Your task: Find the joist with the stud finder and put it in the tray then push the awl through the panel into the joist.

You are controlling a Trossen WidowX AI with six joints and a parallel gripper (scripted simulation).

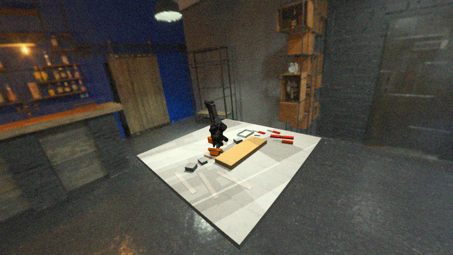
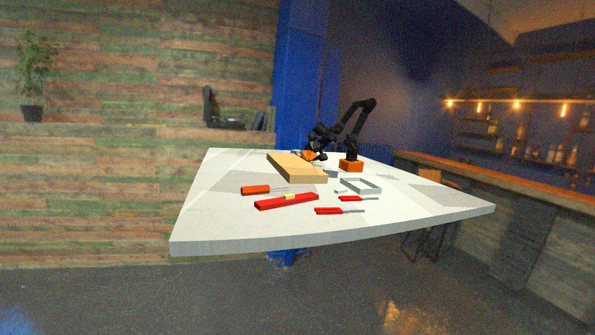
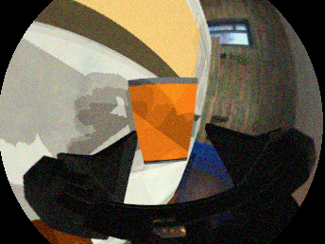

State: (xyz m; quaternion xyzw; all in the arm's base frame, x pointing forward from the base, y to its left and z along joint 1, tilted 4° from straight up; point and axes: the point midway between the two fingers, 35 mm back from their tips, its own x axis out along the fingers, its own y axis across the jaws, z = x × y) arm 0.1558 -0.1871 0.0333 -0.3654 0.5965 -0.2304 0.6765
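Right now the orange stud finder is 3 cm below my gripper tip, 2 cm to the right of it and 2 cm ahead of it. From my gripper tip the other things lie so: grey tray: 50 cm to the left, 6 cm ahead, 4 cm below; awl: 6 cm to the right, 5 cm below, 2 cm behind; red level: 55 cm to the left, 44 cm ahead, 4 cm below.
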